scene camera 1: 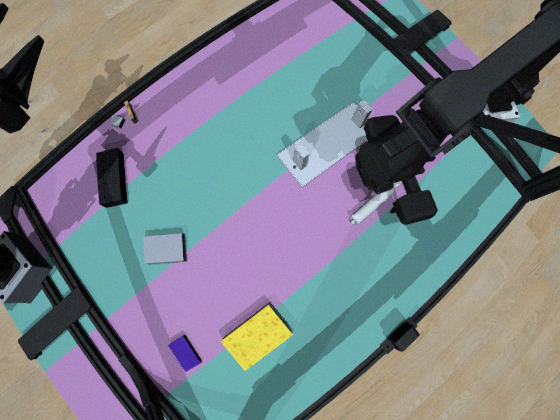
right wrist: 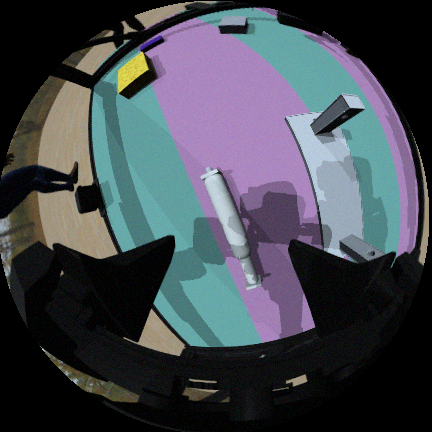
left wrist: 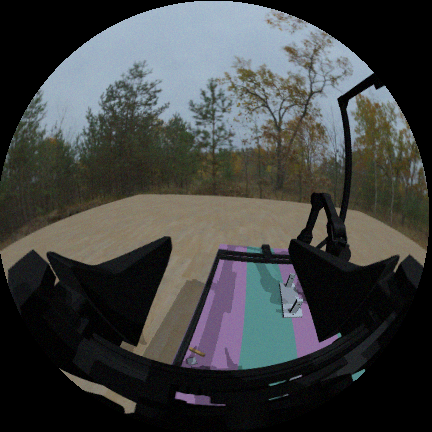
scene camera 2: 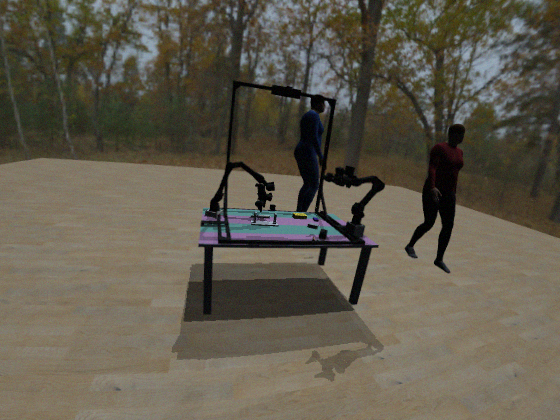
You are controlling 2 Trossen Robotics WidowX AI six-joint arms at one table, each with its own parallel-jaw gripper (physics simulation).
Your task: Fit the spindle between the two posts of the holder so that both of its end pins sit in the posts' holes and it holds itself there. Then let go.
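Frame: origin at the left arm's base, x ahead, y left, z up, level; metres.
Seen in the pictures: left gripper, fingertip midpoint: (scene camera 1: 22, 20) (left wrist: 232, 244) (scene camera 2: 325, 177); right gripper, fingertip midpoint: (right wrist: 234, 244) (scene camera 2: 262, 209); left arm's base at its link origin: (scene camera 1: 2, 266) (scene camera 2: 356, 223); right arm's base at its link origin: (scene camera 1: 496, 98) (scene camera 2: 214, 210).
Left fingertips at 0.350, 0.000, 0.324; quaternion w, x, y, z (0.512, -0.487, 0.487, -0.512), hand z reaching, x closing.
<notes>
Pixels of each thing's top centre, then the offset from my left fingertips to it, as dx, dy, dz.
- white spindle at its top centre: (right wrist: 234, 236) (scene camera 1: 383, 195) +0.240, -0.453, -0.398
- pale grey holder at its top centre: (right wrist: 339, 186) (scene camera 1: 329, 142) (left wrist: 289, 297) (scene camera 2: 264, 222) +0.260, -0.307, -0.412
- yellow sponge at its top centre: (scene camera 1: 256, 338) (right wrist: 130, 69) -0.115, -0.442, -0.391
- purple block at its top centre: (scene camera 1: 184, 354) (right wrist: 149, 41) -0.230, -0.362, -0.406
- grey box at its top centre: (scene camera 1: 162, 248) -0.107, -0.205, -0.395
- black box at its top centre: (scene camera 1: 108, 175) -0.079, -0.020, -0.385
- small orange-brown piece at its top centre: (scene camera 1: 128, 109) +0.048, +0.058, -0.397
The white spindle (scene camera 1: 369, 209) (right wrist: 227, 216) lies on the mat beside the holder, partly hidden by the right arm in scene camera 1. The pale grey holder (scene camera 1: 327, 137) (right wrist: 312, 165) (left wrist: 288, 295) stands flat with its two posts upright and apart; no spindle is between them. My right gripper (right wrist: 234, 244) is open and empty, above the spindle, which shows between and beyond its fingers in the right wrist view. My left gripper (left wrist: 232, 244) (scene camera 2: 327, 177) is open and empty, raised away from the table at the other end.
A yellow sponge (scene camera 1: 257, 337) (right wrist: 135, 75), a purple block (scene camera 1: 185, 353) (right wrist: 152, 43), a grey box (scene camera 1: 164, 248) (right wrist: 233, 24) and a black box (scene camera 1: 111, 177) lie on the striped mat. A small orange-brown piece (scene camera 1: 130, 111) lies near the edge. Black frame bars (scene camera 1: 150, 72) run around the table.
</notes>
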